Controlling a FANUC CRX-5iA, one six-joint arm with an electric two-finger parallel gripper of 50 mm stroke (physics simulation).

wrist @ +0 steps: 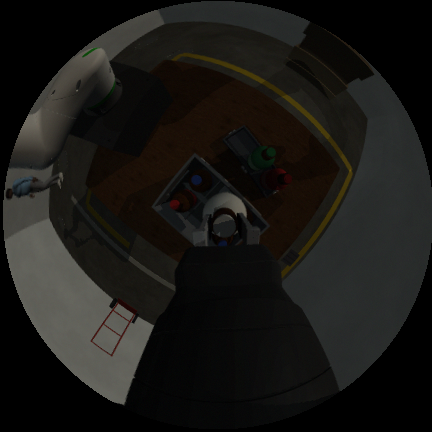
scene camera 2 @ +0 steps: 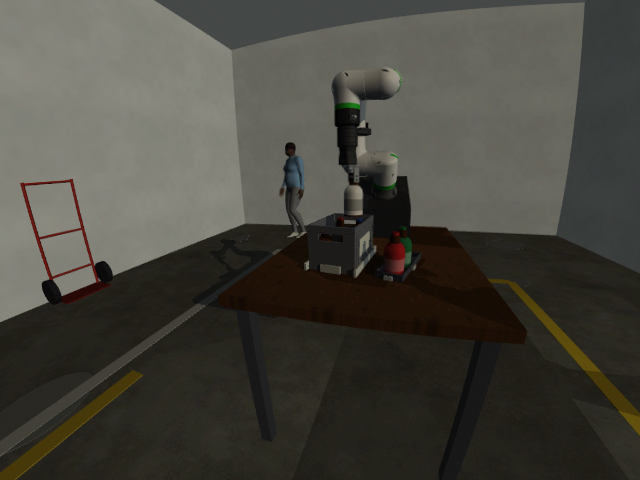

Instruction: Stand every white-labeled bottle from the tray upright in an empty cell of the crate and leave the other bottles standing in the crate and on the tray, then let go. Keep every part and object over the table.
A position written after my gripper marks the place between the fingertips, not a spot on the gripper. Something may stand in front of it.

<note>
In view: my gripper [scene camera 2: 353, 182] and a white-labeled bottle [wrist: 222, 206].
My gripper shows as well in the wrist view [wrist: 223, 220].
</note>
